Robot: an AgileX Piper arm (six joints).
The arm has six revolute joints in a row. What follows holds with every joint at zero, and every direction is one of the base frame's.
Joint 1 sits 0.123 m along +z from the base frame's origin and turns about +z.
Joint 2 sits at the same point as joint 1 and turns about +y.
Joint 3 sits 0.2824 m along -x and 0.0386 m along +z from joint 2 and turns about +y.
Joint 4 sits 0.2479 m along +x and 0.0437 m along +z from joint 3 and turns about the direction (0.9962, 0, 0.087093).
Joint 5 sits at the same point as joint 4 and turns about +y.
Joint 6 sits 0.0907 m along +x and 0.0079 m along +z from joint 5 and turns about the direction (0.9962, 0, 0.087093).
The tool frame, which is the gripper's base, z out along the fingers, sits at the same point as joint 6; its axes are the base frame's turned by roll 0, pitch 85 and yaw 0 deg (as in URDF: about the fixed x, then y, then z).
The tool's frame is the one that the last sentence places.
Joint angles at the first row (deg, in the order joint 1, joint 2, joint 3, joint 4, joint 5, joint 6):
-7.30 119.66 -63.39 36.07 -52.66 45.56
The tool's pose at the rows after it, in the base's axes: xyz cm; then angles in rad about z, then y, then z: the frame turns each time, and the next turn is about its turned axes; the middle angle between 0 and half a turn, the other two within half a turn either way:
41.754 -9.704 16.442 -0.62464 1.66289 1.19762
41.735 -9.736 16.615 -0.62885 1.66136 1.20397
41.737 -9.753 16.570 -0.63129 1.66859 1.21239
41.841 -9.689 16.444 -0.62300 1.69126 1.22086
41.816 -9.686 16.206 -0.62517 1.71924 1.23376
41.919 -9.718 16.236 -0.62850 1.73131 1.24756
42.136 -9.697 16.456 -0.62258 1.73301 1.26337
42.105 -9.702 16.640 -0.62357 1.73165 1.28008
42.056 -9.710 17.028 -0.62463 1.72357 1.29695
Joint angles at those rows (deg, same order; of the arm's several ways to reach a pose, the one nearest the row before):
-7.30 118.80 -63.46 37.68 -51.00 45.56
-7.30 118.57 -63.53 38.07 -50.94 45.56
-7.30 118.57 -63.60 38.48 -50.56 45.76
-7.30 118.57 -63.85 38.73 -48.99 45.91
-7.29 118.57 -63.90 39.80 -47.54 45.93
-7.30 118.57 -64.34 40.70 -46.66 45.93
-7.29 118.52 -64.98 40.77 -45.90 46.40
-7.30 118.24 -64.98 40.97 -45.78 47.10
-7.30 117.72 -64.98 41.09 -45.83 47.75

